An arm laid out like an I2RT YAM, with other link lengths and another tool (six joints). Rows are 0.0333 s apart.
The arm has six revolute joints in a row. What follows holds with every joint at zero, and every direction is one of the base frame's. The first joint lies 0.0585 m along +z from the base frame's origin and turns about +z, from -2.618 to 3.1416 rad. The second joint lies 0.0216 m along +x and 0.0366 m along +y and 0.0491 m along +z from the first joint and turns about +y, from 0 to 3.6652 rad. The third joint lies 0.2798 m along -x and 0.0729 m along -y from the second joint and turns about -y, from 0 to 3.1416 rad. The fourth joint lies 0.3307 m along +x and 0.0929 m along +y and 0.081 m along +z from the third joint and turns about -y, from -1.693 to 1.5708 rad. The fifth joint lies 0.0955 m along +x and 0.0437 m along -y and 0.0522 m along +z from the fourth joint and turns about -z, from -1.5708 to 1.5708 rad. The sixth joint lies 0.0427 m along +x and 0.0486 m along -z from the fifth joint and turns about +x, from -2.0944 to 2.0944 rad. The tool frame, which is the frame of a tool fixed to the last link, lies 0.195 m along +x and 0.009 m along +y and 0.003 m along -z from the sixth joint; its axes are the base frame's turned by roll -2.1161, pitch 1.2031 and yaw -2.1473 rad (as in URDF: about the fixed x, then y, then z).
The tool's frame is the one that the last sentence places.
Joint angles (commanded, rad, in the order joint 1, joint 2, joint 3, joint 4, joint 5, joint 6), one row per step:
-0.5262, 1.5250, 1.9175, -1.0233, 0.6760, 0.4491
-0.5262, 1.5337, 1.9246, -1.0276, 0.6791, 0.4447
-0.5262, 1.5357, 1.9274, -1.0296, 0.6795, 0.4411
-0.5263, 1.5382, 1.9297, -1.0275, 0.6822, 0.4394
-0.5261, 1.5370, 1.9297, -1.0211, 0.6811, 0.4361
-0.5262, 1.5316, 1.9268, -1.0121, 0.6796, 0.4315
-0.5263, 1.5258, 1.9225, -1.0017, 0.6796, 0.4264
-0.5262, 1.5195, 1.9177, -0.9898, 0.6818, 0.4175
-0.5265, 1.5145, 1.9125, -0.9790, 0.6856, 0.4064
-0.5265, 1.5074, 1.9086, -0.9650, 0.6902, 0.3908
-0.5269, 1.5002, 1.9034, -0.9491, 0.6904, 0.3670
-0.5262, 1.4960, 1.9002, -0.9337, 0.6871, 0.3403
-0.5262, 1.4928, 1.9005, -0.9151, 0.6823, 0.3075
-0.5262, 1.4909, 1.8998, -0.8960, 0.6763, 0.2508
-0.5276, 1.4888, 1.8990, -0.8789, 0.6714, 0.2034
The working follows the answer.
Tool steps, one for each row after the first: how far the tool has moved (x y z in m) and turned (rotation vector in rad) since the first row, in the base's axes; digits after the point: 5 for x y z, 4 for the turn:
0.00091, -0.00121, -0.00149, 0.0004, 0.0098, -0.0005
0.00099, -0.00134, -0.00153, 0.0000, 0.0140, 0.0009
0.00134, -0.00220, -0.00090, -0.0028, 0.0147, -0.0006
0.00220, -0.00233, 0.00107, -0.0068, 0.0106, 0.0019
0.00232, -0.00212, 0.00425, -0.0129, 0.0042, 0.0051
0.00225, -0.00214, 0.00737, -0.0201, -0.0017, 0.0072
0.00186, -0.00233, 0.01100, -0.0300, -0.0049, 0.0094
0.00119, -0.00295, 0.01363, -0.0398, -0.0034, 0.0107
0.00018, -0.00336, 0.01878, -0.0544, -0.0033, 0.0134
0.00007, -0.00357, 0.02338, -0.0693, 0.0021, 0.0227
0.00173, -0.00338, 0.02715, -0.0828, 0.0103, 0.0370
0.00382, -0.00354, 0.03295, -0.1004, 0.0186, 0.0541
0.00648, -0.00378, 0.03750, -0.1232, 0.0492, 0.0817
0.00807, -0.00451, 0.04182, -0.1435, 0.0739, 0.1027

Tool pose at each row, in the base's axes (x y z in m, rotation vector in rad; rounded; the steps above come from the unrounded poses):
0.38323, -0.37117, 0.42316, 1.2036, 2.0802, -0.8819
0.38415, -0.37239, 0.42167, 1.2023, 2.0880, -0.8893
0.38423, -0.37252, 0.42163, 1.1996, 2.0917, -0.8924
0.38457, -0.37337, 0.42226, 1.1998, 2.0897, -0.8961
0.38543, -0.37350, 0.42423, 1.1956, 2.0848, -0.8956
0.38555, -0.37330, 0.42741, 1.1902, 2.0769, -0.8948
0.38548, -0.37331, 0.43053, 1.1853, 2.0683, -0.8960
0.38509, -0.37350, 0.43416, 1.1783, 2.0599, -0.9018
0.38442, -0.37412, 0.43679, 1.1714, 2.0550, -0.9115
0.38341, -0.37453, 0.44194, 1.1607, 2.0462, -0.9237
0.38331, -0.37475, 0.44654, 1.1412, 2.0439, -0.9373
0.38496, -0.37456, 0.45031, 1.1161, 2.0468, -0.9493
0.38706, -0.37472, 0.45611, 1.0858, 2.0477, -0.9638
0.38971, -0.37496, 0.46066, 1.0352, 2.0657, -0.9949
0.39130, -0.37568, 0.46498, 0.9944, 2.0775, -1.0221

